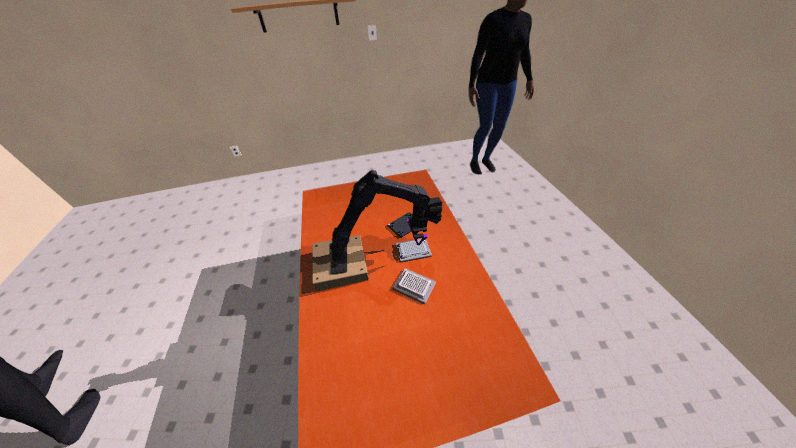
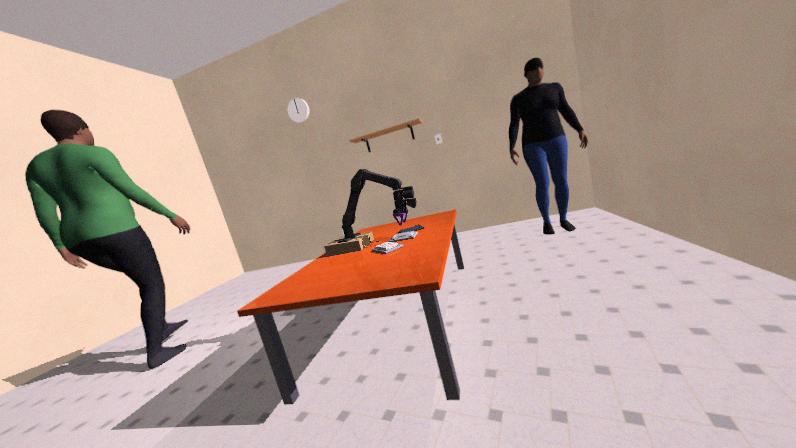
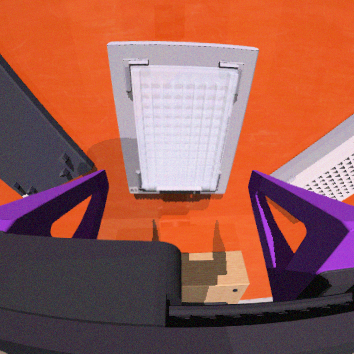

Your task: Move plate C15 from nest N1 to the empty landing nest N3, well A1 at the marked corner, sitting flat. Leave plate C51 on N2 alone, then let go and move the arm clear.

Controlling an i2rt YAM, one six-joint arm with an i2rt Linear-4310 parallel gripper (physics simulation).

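Observation:
The clear, ribbed plate, C15 by its place, [image 3: 185, 125] [image 1: 413, 250] [image 2: 404, 235] sits in the middle grey nest [image 3: 182, 54] and looks flat between its corner brackets. The nest's small label is too blurred to read surely, and well A1 cannot be made out. My gripper [image 3: 178, 177] [image 1: 421, 240] [image 2: 400, 220] is open and empty above this plate, with its purple fingers wide apart and clear of it. The white plate, C51 by its place, [image 1: 414, 282] [image 3: 335, 175] [image 2: 387, 245] sits on another grey nest [image 1: 426, 297]. The dark nest [image 1: 398, 225] [image 3: 30, 135] holds no plate.
The arm's wooden base block [image 1: 359, 267] [image 3: 235, 275] stands on the orange table [image 1: 412, 367] [image 2: 356, 283], beside the row of nests. A person in black [image 1: 503, 50] [image 2: 539, 114] and one in green [image 2: 83, 189] stand away from the table.

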